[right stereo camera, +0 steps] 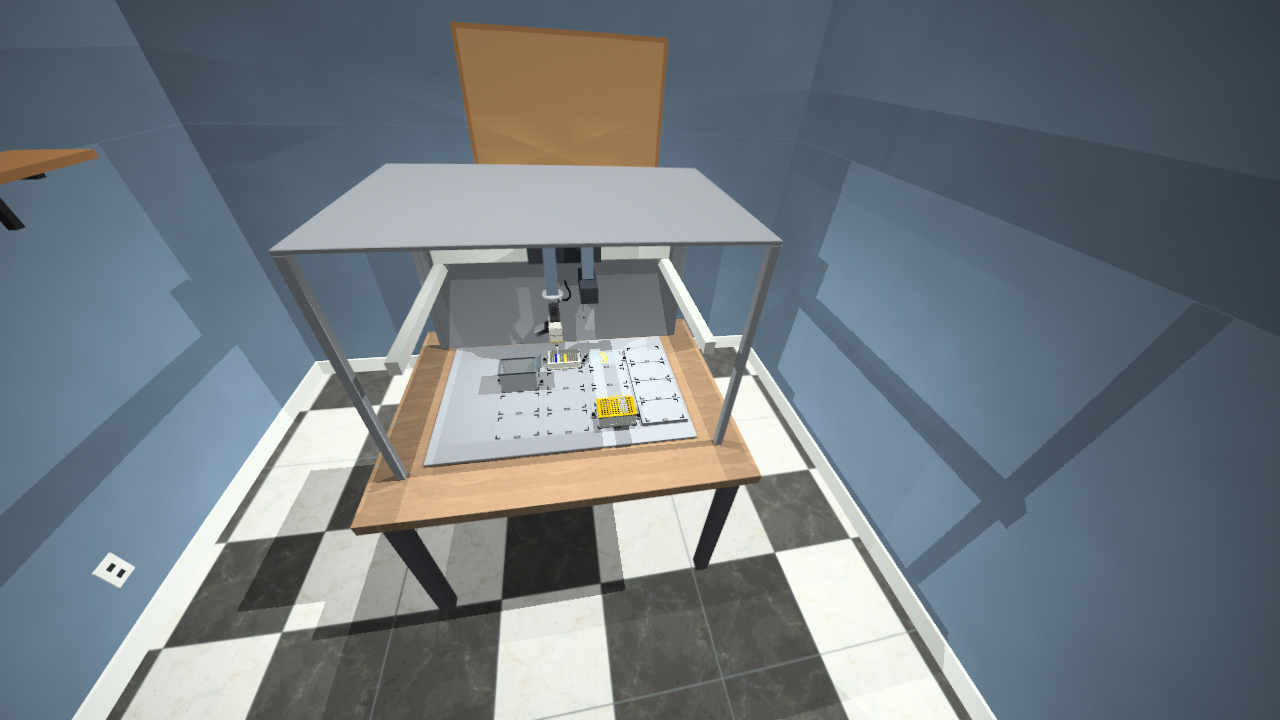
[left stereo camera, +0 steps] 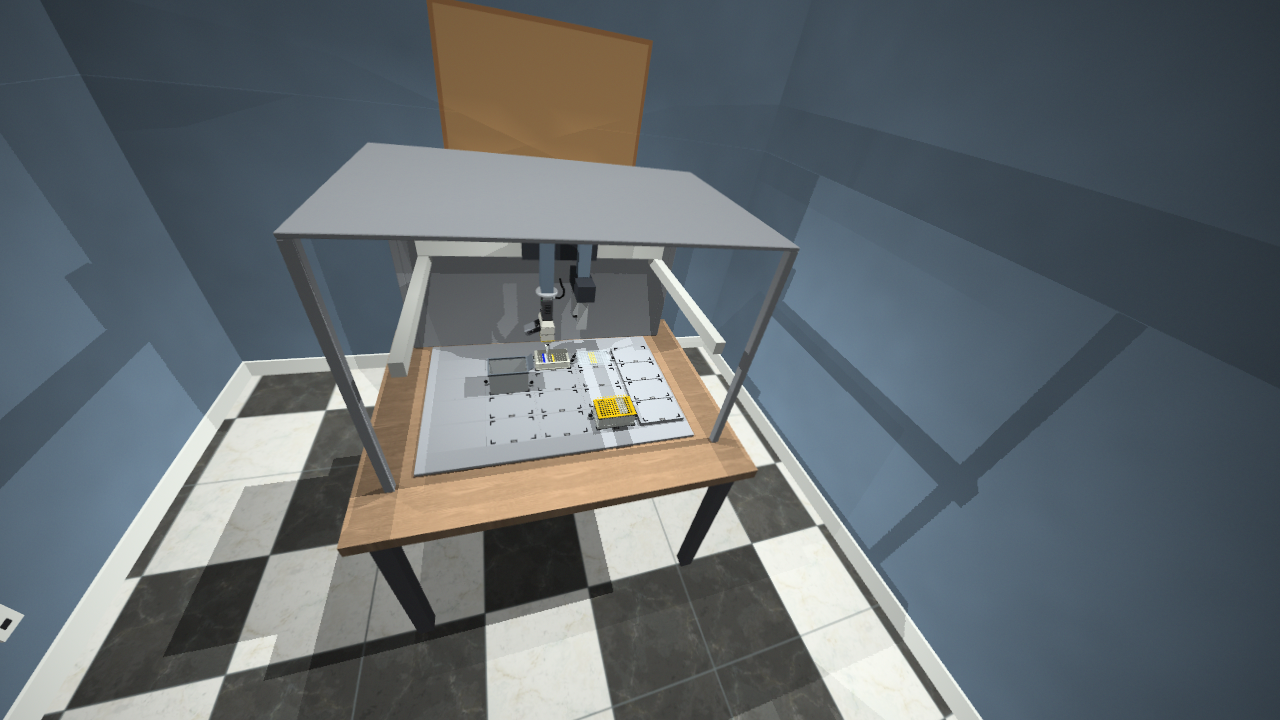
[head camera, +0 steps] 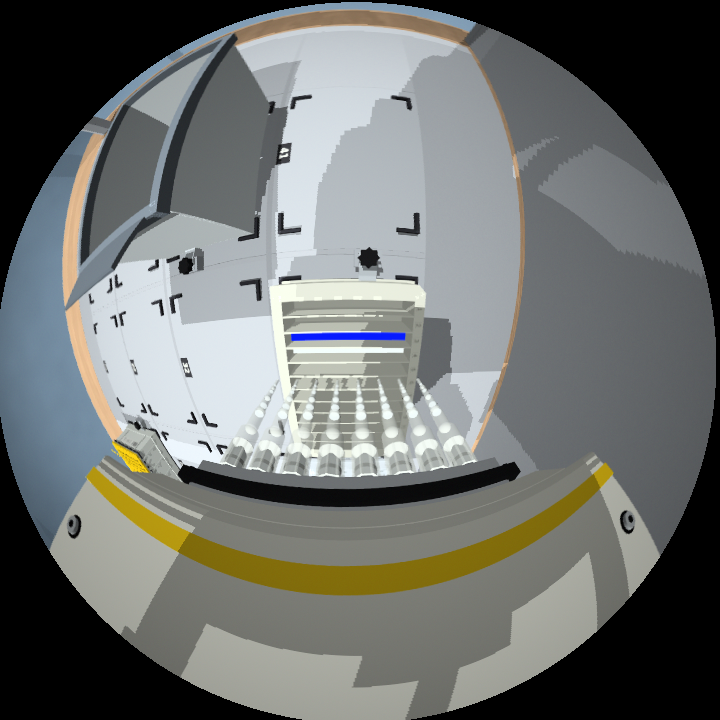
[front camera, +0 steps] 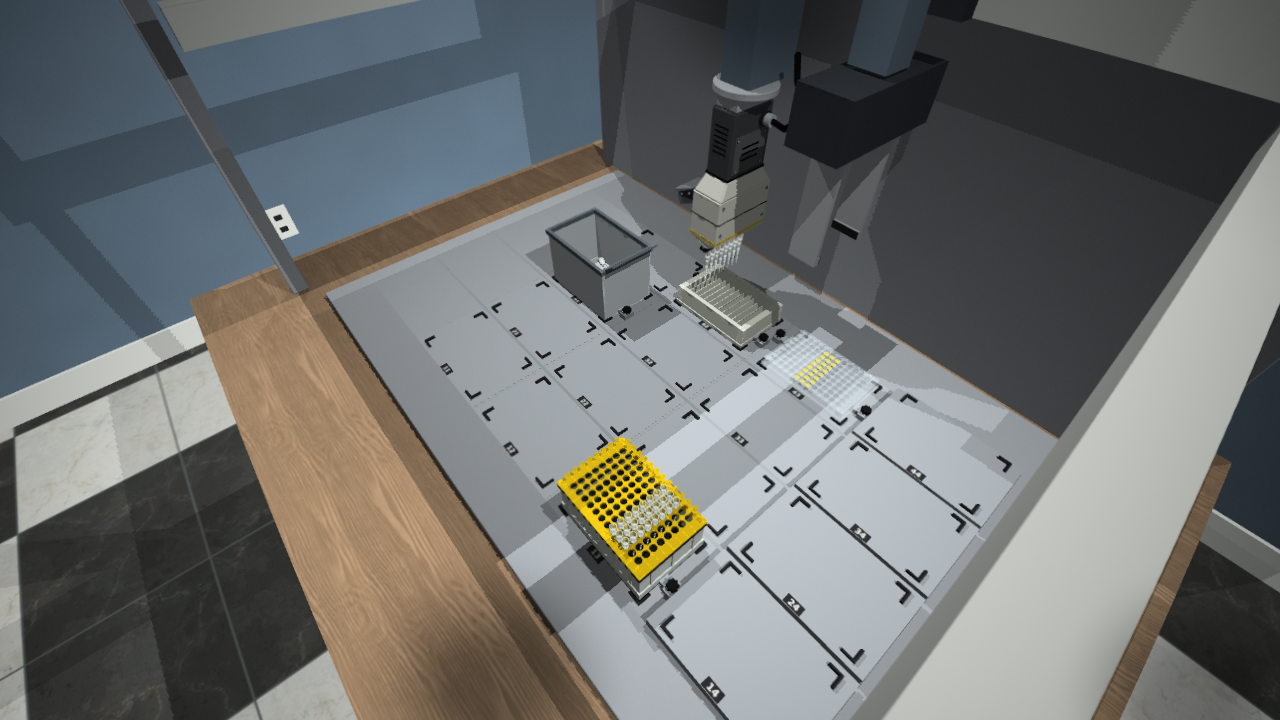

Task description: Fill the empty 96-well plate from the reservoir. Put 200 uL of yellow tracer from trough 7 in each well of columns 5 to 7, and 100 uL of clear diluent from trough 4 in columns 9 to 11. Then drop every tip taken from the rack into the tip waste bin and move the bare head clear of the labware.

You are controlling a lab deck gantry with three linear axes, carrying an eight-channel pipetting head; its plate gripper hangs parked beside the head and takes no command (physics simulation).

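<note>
The pipetting head [front camera: 729, 205] [head camera: 349, 577] carries a row of clear tips [front camera: 723, 255] [head camera: 366, 443], their lower ends at the reservoir [front camera: 716, 315] [head camera: 349, 290]; I cannot tell whether they are above or inside a trough. Blue liquid [head camera: 347, 336] shows in one trough. The 96-well plate [front camera: 850, 385] has three yellow columns; its other wells look clear. The yellow tip rack [front camera: 590, 483] [head camera: 130, 456] holds a band of white tips between empty holes. The grey waste bin [front camera: 622, 291] [head camera: 214, 147] shows a few pale tips inside. My gripper [front camera: 825, 241] hangs beside the head, open and empty.
The bin stands left of the reservoir in the front view, and the plate stands right of it. The rack stands nearer the deck's front edge. Black locating knobs [front camera: 626, 310] [head camera: 368, 257] sit beside labware. Wooden bench edging [front camera: 295, 429] borders the deck.
</note>
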